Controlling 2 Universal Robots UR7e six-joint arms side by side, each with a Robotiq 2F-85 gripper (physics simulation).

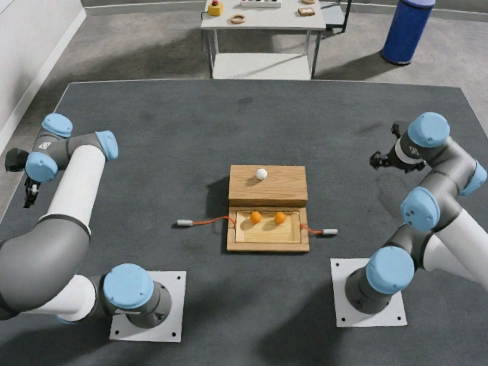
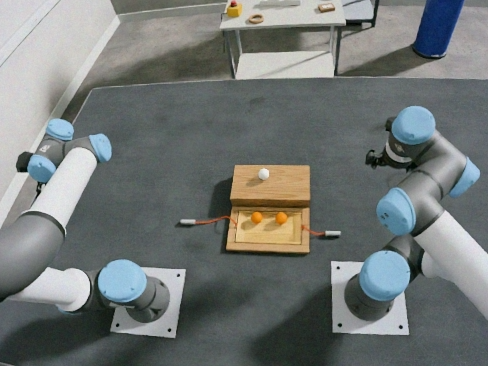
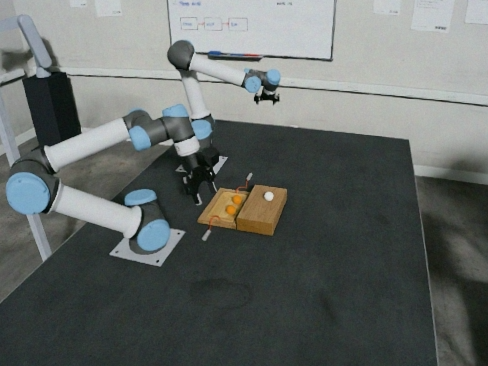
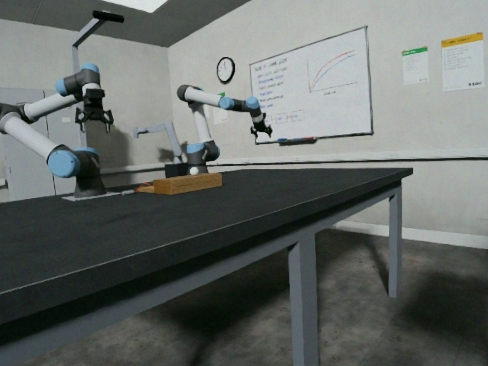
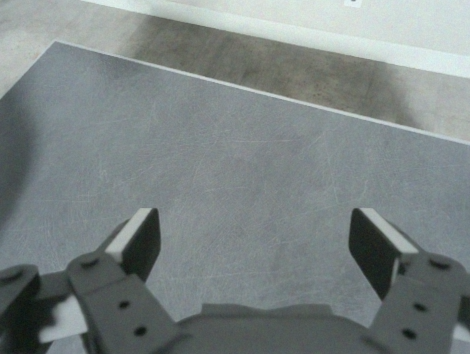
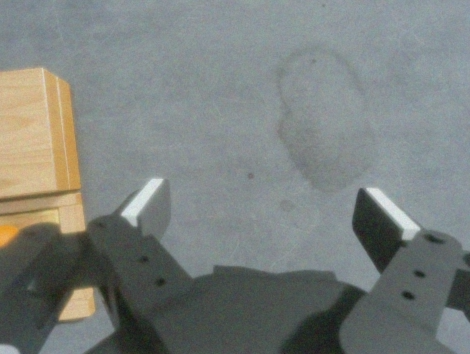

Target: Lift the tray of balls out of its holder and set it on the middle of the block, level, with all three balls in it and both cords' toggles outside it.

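Where they show: left gripper, between the fingertips: [image 1: 26, 196] [image 3: 265, 103] [image 4: 263, 137] [image 5: 254, 227]; right gripper, between the fingertips: [image 1: 390, 168] [image 2: 390, 168] [image 3: 206, 198] [image 4: 95, 132] [image 6: 261, 202]; left arm's base, origin of its link: [image 1: 148, 304] [image 2: 148, 300]; right arm's base, origin of its link: [image 1: 367, 291] [image 2: 368, 296] [image 4: 90, 195].
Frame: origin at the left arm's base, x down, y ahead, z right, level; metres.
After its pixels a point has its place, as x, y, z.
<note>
The pale wooden tray [image 1: 265, 235] @(-0.006, 0.238, 0.380) [image 2: 267, 236] @(-0.006, 0.236, 0.385) sits in its wooden holder [image 1: 267, 247] @(-0.016, 0.189, 0.384) [image 2: 267, 248] @(-0.016, 0.187, 0.387), in front of the block [image 1: 282, 190] @(-0.060, 0.388, 0.445) [image 2: 285, 190] @(-0.060, 0.389, 0.448) [image 3: 260, 212] @(-0.060, 0.434, 0.471) [image 4: 200, 184] @(-0.024, 0.504, 0.386) [image 6: 22, 130] @(-0.060, 0.426, 0.502). Two orange balls [image 1: 255, 217] @(-0.044, 0.289, 0.346) [image 1: 280, 218] @(-0.043, 0.284, 0.432) lie in the tray. A white ball [image 1: 261, 174] @(-0.095, 0.435, 0.370) [image 2: 263, 174] @(-0.095, 0.435, 0.371) [image 3: 268, 196] @(-0.089, 0.449, 0.388) [image 4: 194, 171] @(-0.082, 0.463, 0.382) rests on the block's top. Orange cords run out to a left toggle [image 1: 184, 223] @(-0.016, 0.284, 0.095) [image 2: 188, 222] @(-0.016, 0.284, 0.098) and a right toggle [image 1: 330, 232] @(-0.016, 0.239, 0.606) [image 2: 332, 233] @(-0.018, 0.241, 0.605), both on the table. My left gripper [image 5: 254, 227] @(-0.237, 0.264, -0.380) [image 4: 261, 135] @(-0.237, 0.264, -0.380) and right gripper [image 6: 262, 207] @(-0.278, 0.317, 0.750) [image 4: 94, 126] @(-0.278, 0.317, 0.750) are open, empty, high and apart from the tray.
The dark table [image 1: 165, 125] @(0.000, 0.786, -0.045) [image 3: 325, 275] @(0.000, 0.729, 0.719) carries the arms' white base plates [image 1: 172, 290] @(-0.001, 0.047, 0.073) [image 1: 340, 295] @(-0.001, 0.022, 0.612). A side table [image 1: 270, 20] stands beyond its far edge, with a blue barrel [image 1: 407, 30] to the right. A whiteboard [image 4: 340, 80] hangs on the wall behind the left arm.
</note>
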